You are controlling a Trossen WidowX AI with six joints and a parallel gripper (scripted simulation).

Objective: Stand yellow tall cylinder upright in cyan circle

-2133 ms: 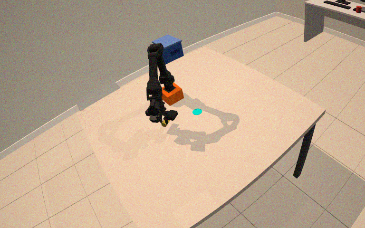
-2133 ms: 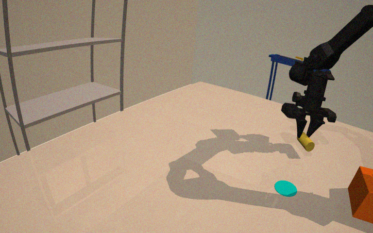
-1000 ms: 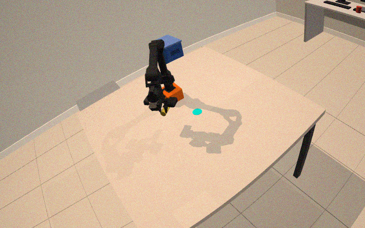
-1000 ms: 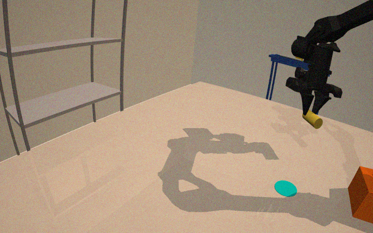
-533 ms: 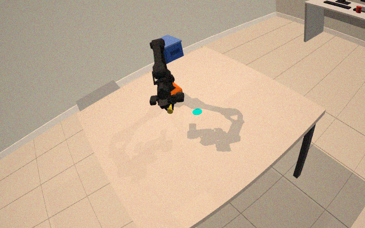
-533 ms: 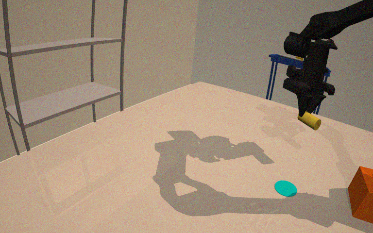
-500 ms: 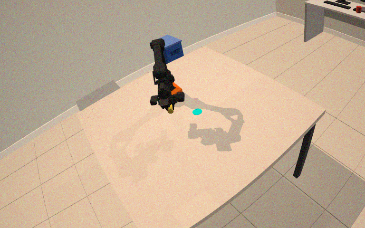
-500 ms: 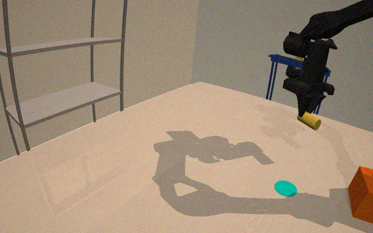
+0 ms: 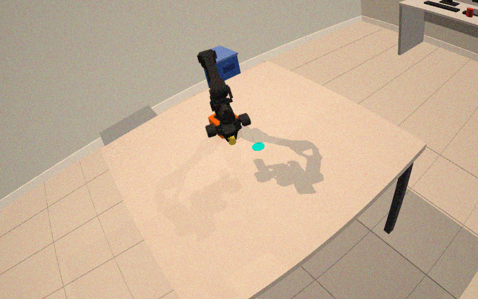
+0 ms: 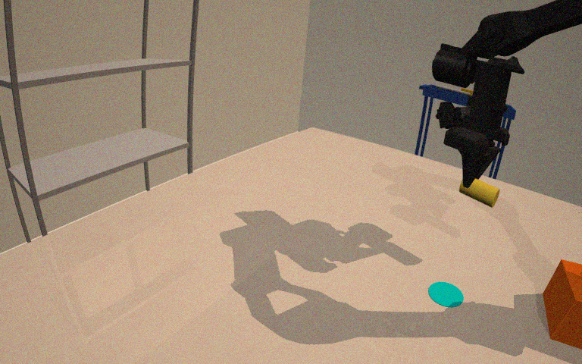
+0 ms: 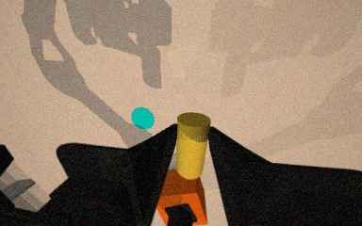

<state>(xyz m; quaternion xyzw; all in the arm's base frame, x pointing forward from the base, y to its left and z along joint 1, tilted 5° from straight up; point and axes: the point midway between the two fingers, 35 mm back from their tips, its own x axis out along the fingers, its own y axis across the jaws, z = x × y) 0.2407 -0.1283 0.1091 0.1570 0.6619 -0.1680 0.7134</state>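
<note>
Right now the cyan circle is 13 cm to the left of my gripper tip and 13 cm below it. Also, from my gripper tip: yellow tall cylinder 2 cm behind, 1 cm to the left.
</note>
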